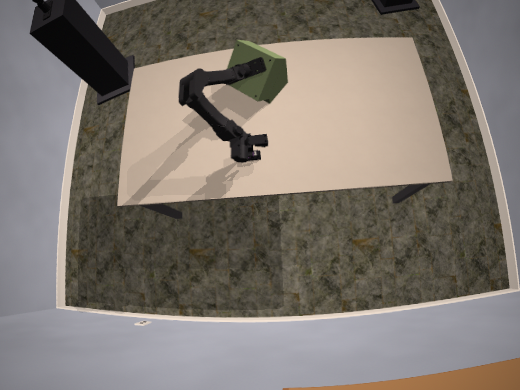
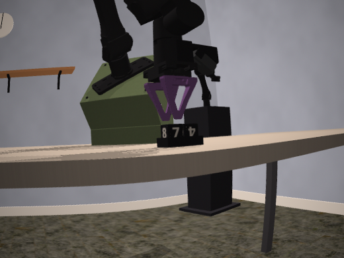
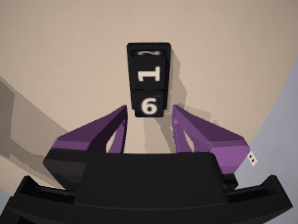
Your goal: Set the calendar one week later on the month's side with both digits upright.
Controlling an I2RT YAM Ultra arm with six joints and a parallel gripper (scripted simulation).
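Right now my hand is 50 mm above the black calendar tray and 20 mm to the right of it.
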